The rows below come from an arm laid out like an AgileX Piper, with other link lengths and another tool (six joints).
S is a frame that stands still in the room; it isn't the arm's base.
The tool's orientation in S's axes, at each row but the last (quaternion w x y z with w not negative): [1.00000, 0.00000, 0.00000, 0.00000]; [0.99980, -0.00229, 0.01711, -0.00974]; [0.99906, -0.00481, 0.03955, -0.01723]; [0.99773, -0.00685, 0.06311, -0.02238]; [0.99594, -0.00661, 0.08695, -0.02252]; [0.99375, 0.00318, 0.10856, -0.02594]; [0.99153, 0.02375, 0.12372, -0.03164]
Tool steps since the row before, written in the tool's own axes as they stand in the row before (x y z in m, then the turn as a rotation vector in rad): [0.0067, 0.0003, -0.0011, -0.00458, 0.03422, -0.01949]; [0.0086, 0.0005, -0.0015, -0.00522, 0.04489, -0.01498]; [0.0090, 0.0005, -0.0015, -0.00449, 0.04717, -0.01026]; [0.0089, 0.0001, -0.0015, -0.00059, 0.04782, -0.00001]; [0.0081, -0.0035, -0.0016, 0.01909, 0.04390, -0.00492]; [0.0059, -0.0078, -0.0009, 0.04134, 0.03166, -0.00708]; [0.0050, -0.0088, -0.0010, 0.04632, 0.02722, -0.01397]
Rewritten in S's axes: [0.0067, 0.0003, -0.0011, -0.00458, 0.03422, -0.01949]; [0.0086, 0.0003, -0.0018, -0.00486, 0.04492, -0.01501]; [0.0089, 0.0002, -0.0022, -0.00368, 0.04721, -0.01039]; [0.0086, -0.0003, -0.0026, 0.00151, 0.04779, -0.00072]; [0.0075, -0.0039, -0.0029, 0.01985, 0.04293, -0.00890]; [0.0052, -0.0081, -0.0022, 0.04044, 0.02960, -0.01582]; [0.0040, -0.0090, -0.0025, 0.04327, 0.02527, -0.02389]
